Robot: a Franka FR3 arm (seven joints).
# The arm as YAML. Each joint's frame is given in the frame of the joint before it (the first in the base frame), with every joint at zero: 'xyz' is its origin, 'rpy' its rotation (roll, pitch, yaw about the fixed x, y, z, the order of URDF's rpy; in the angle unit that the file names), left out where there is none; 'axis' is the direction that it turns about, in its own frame. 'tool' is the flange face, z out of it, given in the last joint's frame.
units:
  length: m
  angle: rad
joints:
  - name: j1
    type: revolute
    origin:
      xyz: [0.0, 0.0, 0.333]
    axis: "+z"
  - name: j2
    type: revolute
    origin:
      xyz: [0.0, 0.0, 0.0]
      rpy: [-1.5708, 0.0, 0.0]
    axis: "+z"
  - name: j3
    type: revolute
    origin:
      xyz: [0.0, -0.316, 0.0]
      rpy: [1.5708, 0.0, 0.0]
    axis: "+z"
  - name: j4
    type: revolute
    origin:
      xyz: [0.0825, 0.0, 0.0]
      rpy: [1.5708, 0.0, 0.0]
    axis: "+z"
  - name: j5
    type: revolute
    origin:
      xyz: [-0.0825, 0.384, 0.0]
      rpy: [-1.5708, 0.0, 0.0]
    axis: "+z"
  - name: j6
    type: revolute
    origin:
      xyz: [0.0, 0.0, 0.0]
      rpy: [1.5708, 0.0, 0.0]
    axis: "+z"
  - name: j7
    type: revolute
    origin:
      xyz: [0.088, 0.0, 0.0]
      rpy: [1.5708, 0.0, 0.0]
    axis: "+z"
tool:
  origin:
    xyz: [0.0, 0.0, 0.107]
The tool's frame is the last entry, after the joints.
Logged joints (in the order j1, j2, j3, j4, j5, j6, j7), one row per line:
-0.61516, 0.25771, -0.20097, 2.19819, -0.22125, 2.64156, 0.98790
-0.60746, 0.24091, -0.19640, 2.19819, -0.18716, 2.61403, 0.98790
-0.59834, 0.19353, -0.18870, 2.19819, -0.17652, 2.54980, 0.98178
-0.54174, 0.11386, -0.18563, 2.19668, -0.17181, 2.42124, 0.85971
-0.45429, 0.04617, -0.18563, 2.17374, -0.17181, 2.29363, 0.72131
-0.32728, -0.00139, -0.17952, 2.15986, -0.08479, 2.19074, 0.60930
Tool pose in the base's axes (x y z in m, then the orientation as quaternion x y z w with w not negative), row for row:
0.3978, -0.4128, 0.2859, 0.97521, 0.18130, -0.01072, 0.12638
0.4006, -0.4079, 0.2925, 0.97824, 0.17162, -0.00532, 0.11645
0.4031, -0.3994, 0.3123, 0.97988, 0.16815, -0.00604, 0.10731
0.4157, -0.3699, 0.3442, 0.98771, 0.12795, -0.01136, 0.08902
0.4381, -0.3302, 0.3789, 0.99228, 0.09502, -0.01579, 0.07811
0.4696, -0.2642, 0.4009, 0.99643, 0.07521, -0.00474, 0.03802
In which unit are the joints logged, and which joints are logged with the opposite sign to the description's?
The joints are logged in radians. Opposite sign: j4, j7.
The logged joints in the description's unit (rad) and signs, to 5 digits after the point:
-0.61516, 0.25771, -0.20097, -2.19819, -0.22125, 2.64156, -0.98790
-0.60746, 0.24091, -0.19640, -2.19819, -0.18716, 2.61403, -0.98790
-0.59834, 0.19353, -0.18870, -2.19819, -0.17652, 2.54980, -0.98178
-0.54174, 0.11386, -0.18563, -2.19668, -0.17181, 2.42124, -0.85971
-0.45429, 0.04617, -0.18563, -2.17374, -0.17181, 2.29363, -0.72131
-0.32728, -0.00139, -0.17952, -2.15986, -0.08479, 2.19074, -0.60930

